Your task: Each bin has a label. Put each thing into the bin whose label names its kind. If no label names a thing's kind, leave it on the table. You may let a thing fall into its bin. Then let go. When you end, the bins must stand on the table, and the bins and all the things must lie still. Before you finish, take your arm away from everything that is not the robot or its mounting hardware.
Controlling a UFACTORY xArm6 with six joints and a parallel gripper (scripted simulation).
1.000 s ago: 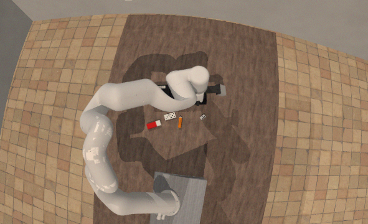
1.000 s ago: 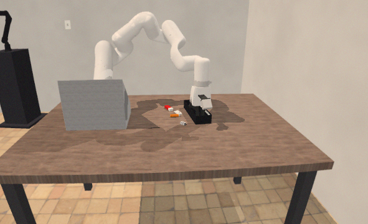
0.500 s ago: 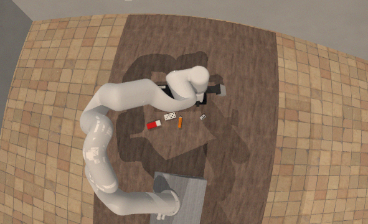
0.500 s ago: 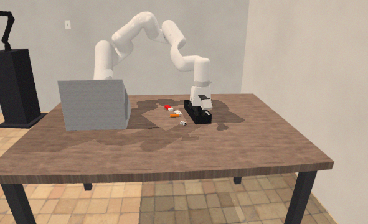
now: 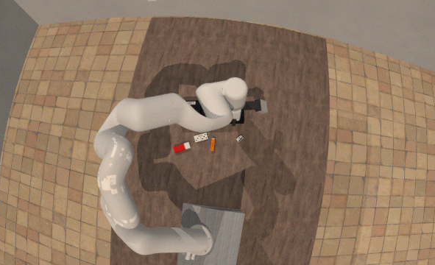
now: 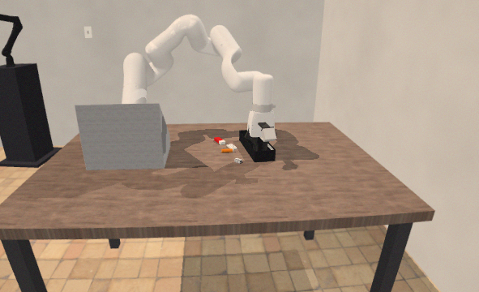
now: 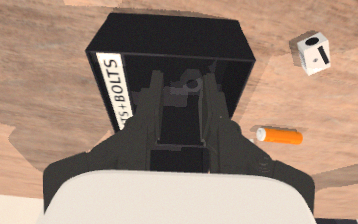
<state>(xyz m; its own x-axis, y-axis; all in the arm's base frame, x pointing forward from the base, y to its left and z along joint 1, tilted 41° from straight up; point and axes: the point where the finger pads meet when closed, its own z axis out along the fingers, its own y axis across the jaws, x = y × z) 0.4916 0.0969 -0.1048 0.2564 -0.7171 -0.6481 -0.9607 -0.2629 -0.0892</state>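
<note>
The black nut is 1 cm behind my hand and 3 cm below it. Round my hand: white domino: 12 cm behind, 10 cm to the left, 4 cm below; then orange battery: 13 cm behind, 5 cm to the left, 4 cm below; then eraser: 17 cm behind, 15 cm to the left, 4 cm below.
</note>
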